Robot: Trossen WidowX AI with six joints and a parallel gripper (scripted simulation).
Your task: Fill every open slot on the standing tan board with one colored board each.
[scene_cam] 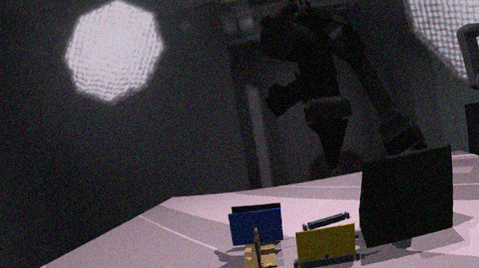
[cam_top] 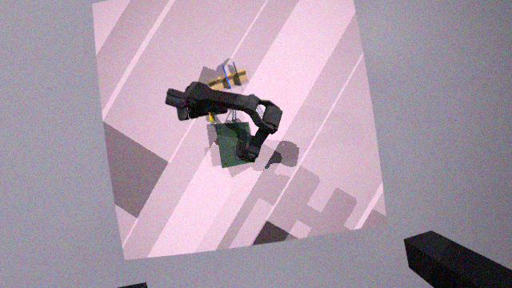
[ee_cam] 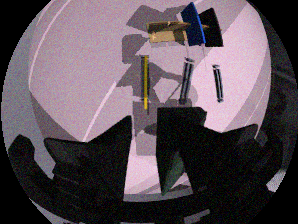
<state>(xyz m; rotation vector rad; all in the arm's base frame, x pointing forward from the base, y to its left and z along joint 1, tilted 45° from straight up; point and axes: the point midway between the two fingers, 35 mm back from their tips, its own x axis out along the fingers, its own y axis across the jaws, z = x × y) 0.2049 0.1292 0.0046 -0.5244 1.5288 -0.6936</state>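
Now: the yellow board 2 cm ahead of my gripper tip and 14 cm below it. Round my gripper tip: tan board 15 cm ahead, 11 cm to the right, 14 cm below; then blue board 14 cm ahead, 11 cm to the right, 12 cm below; then black board 15 cm ahead, 16 cm to the right, 12 cm below.
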